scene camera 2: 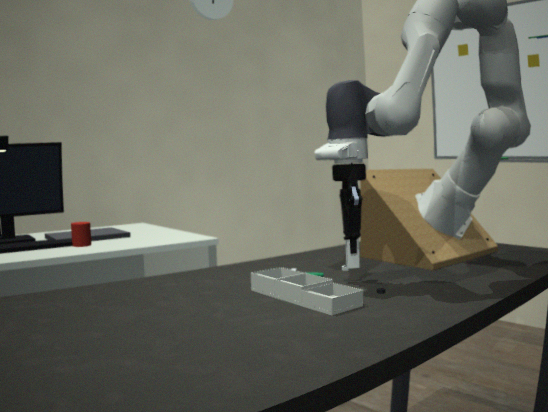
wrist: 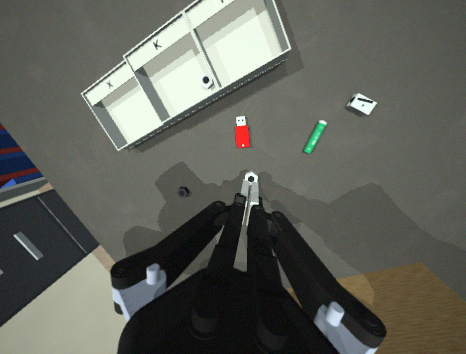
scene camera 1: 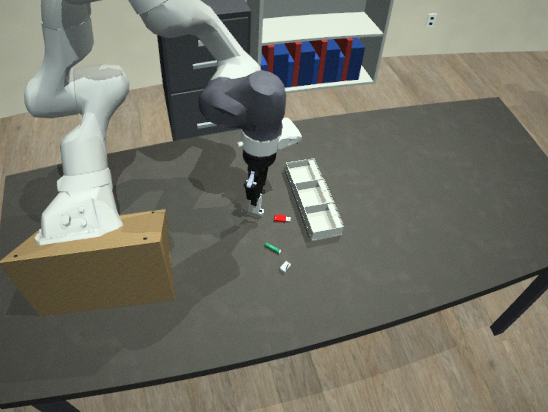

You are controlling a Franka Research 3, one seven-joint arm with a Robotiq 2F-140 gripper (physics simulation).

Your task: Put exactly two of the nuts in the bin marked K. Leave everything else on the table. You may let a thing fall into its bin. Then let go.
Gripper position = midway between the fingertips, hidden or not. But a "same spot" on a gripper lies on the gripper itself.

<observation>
gripper: scene camera 2 352, 267; wrist; scene camera 1
white three-part tray: scene camera 2; wrist; scene camera 1 321, 218
same spot on white three-part tray: [scene camera 2: 314, 292] = [wrist: 126, 80]
same spot on gripper: [scene camera 1: 254, 187] = [wrist: 378, 325]
</observation>
